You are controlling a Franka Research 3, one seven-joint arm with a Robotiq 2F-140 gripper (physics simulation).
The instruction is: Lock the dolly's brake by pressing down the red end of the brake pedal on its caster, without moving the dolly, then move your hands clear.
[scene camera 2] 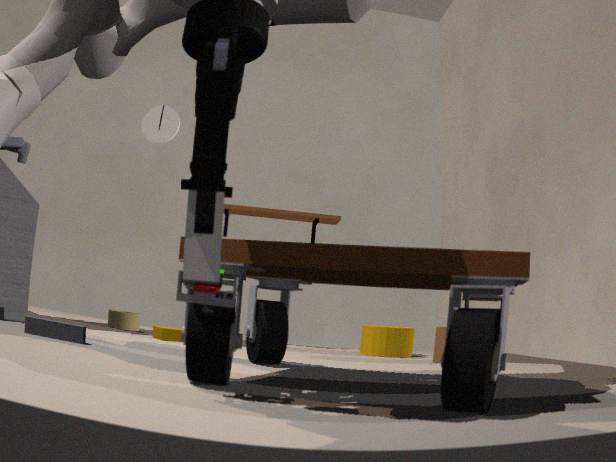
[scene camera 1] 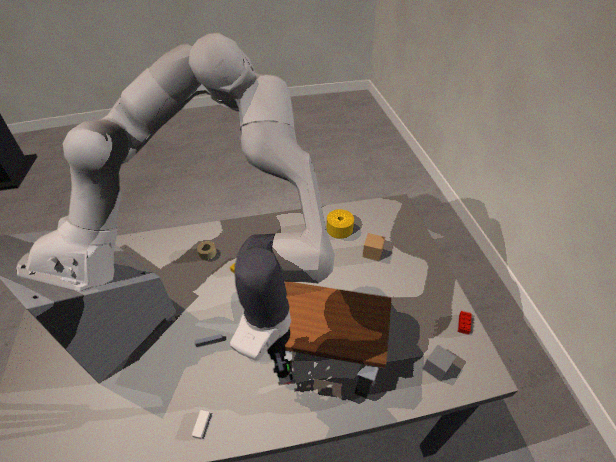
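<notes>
The wooden dolly (scene camera 1: 345,320) (scene camera 2: 380,265) stands upright on its casters on the table. The near left caster wheel (scene camera 2: 209,345) carries the brake pedal; its red end (scene camera 2: 206,288) shows right under my fingertips, and a small green part (scene camera 2: 222,272) shows beside them. My gripper (scene camera 1: 285,379) (scene camera 2: 201,280) is shut and empty, pointing down in front of the deck's left end. Its tips look to be touching the red end. Much of the pedal is hidden behind the fingers.
The right front caster (scene camera 2: 472,357) stands under the deck's other end. A grey block (scene camera 1: 440,361), a red brick (scene camera 1: 465,322), a tan cube (scene camera 1: 373,247) and a yellow cylinder (scene camera 1: 340,224) (scene camera 2: 387,341) lie around the dolly. A dark bar (scene camera 1: 210,340) and a white block (scene camera 1: 201,424) lie left.
</notes>
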